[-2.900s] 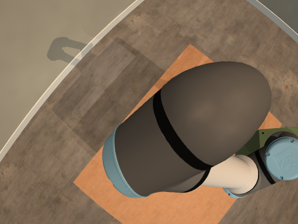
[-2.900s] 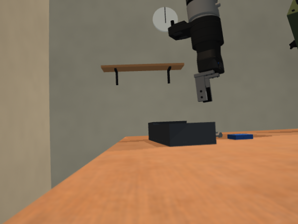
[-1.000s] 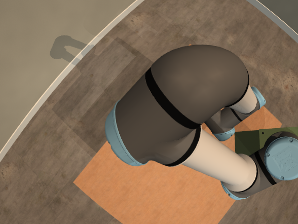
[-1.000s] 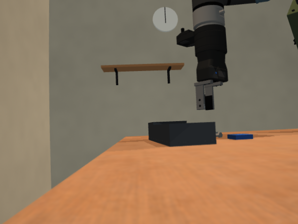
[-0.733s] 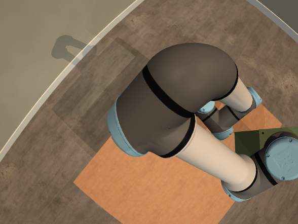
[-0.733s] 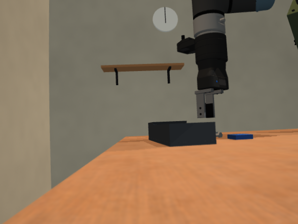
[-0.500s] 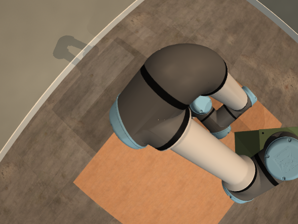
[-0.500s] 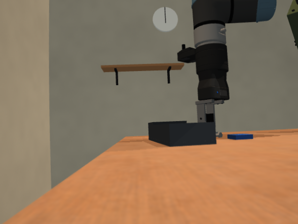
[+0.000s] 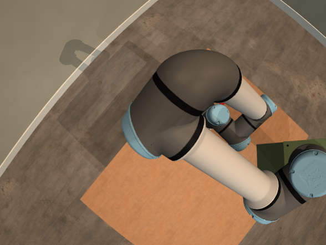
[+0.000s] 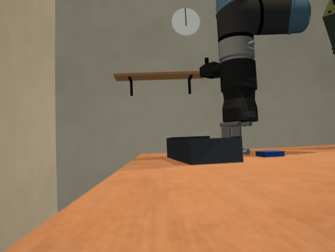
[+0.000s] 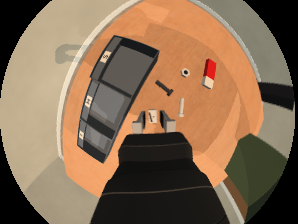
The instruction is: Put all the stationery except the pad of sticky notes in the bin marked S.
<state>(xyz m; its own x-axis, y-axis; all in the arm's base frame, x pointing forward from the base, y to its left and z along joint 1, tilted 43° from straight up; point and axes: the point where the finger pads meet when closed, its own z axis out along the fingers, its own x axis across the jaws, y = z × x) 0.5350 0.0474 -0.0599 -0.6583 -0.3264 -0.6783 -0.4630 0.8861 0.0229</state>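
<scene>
Right now the white clip-like piece is 2 cm below my hand. From my hand the other things lie so: black screw: 1 cm ahead, 6 cm to the right, 2 cm below; then white bolt: 4 cm behind, 4 cm to the right, 2 cm below; then blue pad: 6 cm behind, 5 cm to the left, 2 cm below.
</scene>
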